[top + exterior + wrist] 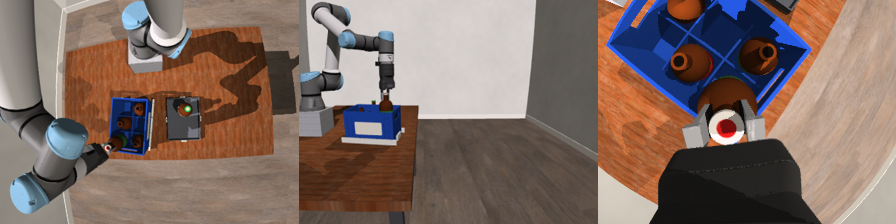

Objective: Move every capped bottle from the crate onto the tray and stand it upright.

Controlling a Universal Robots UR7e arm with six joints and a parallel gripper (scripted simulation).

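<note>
My gripper is now 6 cm above the red-capped bottle. The rest, counted from my hand: brown bottle: 16 cm below, 9 cm to the left, 2 cm ahead; then blue crate: 17 cm below, 8 cm behind, 6 cm to the left; then green-capped bottle: 35 cm to the left, 17 cm below, 13 cm behind.
</note>
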